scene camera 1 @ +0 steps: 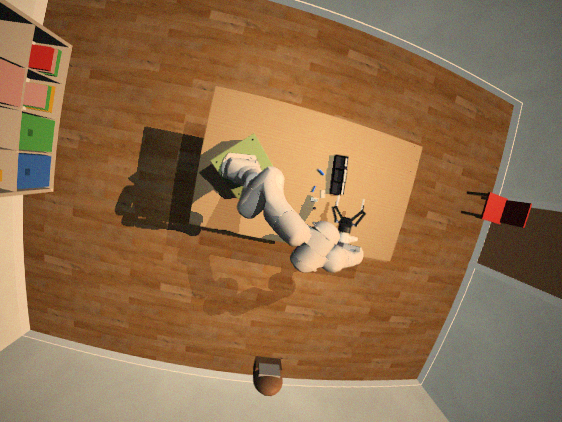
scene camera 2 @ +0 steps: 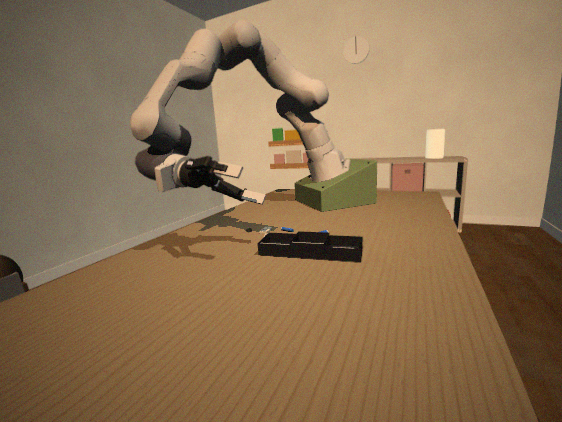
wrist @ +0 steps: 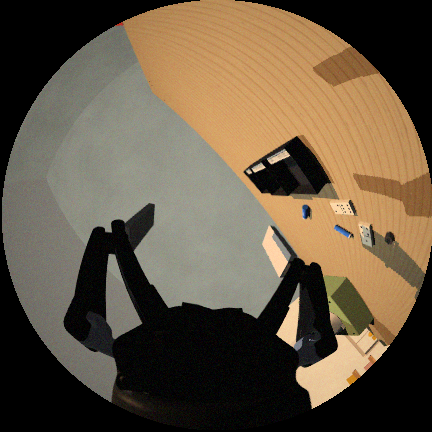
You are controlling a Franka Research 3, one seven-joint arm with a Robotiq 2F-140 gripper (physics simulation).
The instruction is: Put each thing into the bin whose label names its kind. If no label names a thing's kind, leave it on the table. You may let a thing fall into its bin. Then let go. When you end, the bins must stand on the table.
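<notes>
Three joined black bins (scene camera 1: 339, 175) (scene camera 2: 310, 251) (wrist: 319, 170) stand in a row on the table; white labels show in the wrist view, their words too small to read. Beside them lie a short blue thing (scene camera 1: 320, 172) (scene camera 2: 325, 231) (wrist: 306, 211), a thin blue cylinder (scene camera 1: 313, 189) (scene camera 2: 287, 229) (wrist: 343, 231), a cream block with dark dots (scene camera 1: 322, 193) (wrist: 343, 207), a pale grey plate-like thing (scene camera 1: 314, 199) (scene camera 2: 266, 229) (wrist: 366, 234) and a small dark round thing (scene camera 1: 314, 208) (scene camera 2: 249, 230) (wrist: 390, 238). My gripper (scene camera 1: 350, 201) (scene camera 2: 244, 184) (wrist: 210, 225) is wide open and empty, raised above the table and tilted sideways.
The green wedge-shaped base (scene camera 1: 255, 145) (scene camera 2: 345, 187) (wrist: 350, 300) of the arm stands on the table, on the other side of the small things from the bins. The table edge (wrist: 200, 132) runs past the bins in the wrist view. A red chair (scene camera 1: 494, 208) stands off the table.
</notes>
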